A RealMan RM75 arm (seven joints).
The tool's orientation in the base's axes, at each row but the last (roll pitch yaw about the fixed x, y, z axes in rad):
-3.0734 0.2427 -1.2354
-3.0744 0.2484 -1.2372
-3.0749 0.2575 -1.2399
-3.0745 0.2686 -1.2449
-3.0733 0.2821 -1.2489
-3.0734 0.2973 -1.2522
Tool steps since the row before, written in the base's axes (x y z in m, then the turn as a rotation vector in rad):
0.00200 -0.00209 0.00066 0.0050 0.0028 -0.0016
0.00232 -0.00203 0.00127 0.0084 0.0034 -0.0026
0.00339 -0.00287 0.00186 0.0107 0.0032 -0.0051
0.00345 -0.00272 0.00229 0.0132 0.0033 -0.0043
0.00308 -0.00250 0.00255 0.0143 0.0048 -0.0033
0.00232 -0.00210 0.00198 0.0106 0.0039 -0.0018
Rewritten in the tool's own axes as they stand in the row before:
0.00240 -0.00128 -0.00119 -0.0006 -0.0055 0.0022
0.00228 -0.00165 -0.00178 0.0002 -0.0089 0.0032
0.00322 -0.00245 -0.00261 0.0017 -0.0108 0.0056
0.00294 -0.00261 -0.00302 0.0022 -0.0133 0.0048
0.00250 -0.00236 -0.00323 0.0009 -0.0148 0.0042
0.00202 -0.00173 -0.00258 0.0002 -0.0111 0.0026

